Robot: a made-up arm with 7 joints.
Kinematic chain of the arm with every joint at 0, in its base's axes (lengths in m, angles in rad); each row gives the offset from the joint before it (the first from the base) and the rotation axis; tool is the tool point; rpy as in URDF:
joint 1: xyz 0 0 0.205 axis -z
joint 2: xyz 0 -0.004 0.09 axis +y
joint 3: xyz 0 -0.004 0.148 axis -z
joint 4: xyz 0 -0.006 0.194 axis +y
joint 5: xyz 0 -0.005 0.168 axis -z
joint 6: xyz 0 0 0.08 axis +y
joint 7: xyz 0 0 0.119 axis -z
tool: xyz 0 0 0 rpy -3.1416 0 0
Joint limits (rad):
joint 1: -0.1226..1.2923
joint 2: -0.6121..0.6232
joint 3: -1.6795..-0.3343
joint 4: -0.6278..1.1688
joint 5: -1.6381..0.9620
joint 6: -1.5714..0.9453
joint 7: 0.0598..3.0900
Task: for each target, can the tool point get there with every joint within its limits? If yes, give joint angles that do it. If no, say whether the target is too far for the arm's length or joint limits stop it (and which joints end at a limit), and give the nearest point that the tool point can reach.
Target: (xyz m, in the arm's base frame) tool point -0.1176 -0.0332 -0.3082
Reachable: no: joint limits stop it (at a limit: joint 1, joint 2, joint 3, joint 4, joint 6) | nearest point 0.1984 -0.4457 0.4157 | short by 0.891 m
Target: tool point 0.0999 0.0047 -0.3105
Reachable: no: joint limits stop it (at a limit: joint 2, joint 3, joint 4, joint 6) | nearest point 0.4857 0.0228 0.4159 | short by 0.823 m
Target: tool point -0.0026 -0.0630 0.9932
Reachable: yes | joints 0.8627 0.1362 -0.7788 -0.2701 -0.5010 0.3690 2.4488
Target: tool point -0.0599 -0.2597 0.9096
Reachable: yes | joints 1.1024 0.4097 -0.7611 -0.3511 -1.0368 -0.7184 2.4725
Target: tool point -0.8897 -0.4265 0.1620
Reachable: no: too far | nearest point -0.4854 -0.1657 0.5837 | short by 0.640 m
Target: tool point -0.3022 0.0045 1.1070
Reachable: no: too far | nearest point -0.2474 0.0037 0.9597 | short by 0.157 m
